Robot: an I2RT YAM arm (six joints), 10 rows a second.
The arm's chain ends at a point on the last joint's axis. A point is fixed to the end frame.
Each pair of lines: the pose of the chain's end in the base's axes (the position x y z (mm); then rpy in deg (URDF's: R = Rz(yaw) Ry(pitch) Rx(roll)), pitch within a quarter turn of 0, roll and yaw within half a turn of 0), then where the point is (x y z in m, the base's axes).
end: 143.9 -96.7 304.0 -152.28 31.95 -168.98
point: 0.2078 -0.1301 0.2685
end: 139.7 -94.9 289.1 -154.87 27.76 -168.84
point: 0.2013 -0.1258 0.2478
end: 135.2 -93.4 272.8 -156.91 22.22 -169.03
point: 0.1927 -0.1231 0.2251
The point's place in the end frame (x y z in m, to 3 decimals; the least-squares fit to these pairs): -0.029 -0.012 0.074
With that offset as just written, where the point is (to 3 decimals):
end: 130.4 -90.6 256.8 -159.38 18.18 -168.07
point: 0.185 -0.117 0.204
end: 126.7 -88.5 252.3 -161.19 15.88 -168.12
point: 0.179 -0.113 0.197
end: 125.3 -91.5 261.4 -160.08 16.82 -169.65
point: 0.178 -0.119 0.207
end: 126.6 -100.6 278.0 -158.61 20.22 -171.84
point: 0.181 -0.131 0.227
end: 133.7 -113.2 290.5 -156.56 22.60 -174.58
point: 0.188 -0.149 0.243
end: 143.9 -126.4 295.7 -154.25 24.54 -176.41
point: 0.198 -0.166 0.252
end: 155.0 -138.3 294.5 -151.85 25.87 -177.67
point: 0.209 -0.182 0.254
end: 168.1 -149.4 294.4 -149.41 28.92 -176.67
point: 0.224 -0.194 0.258
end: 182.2 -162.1 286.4 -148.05 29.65 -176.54
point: 0.238 -0.208 0.252
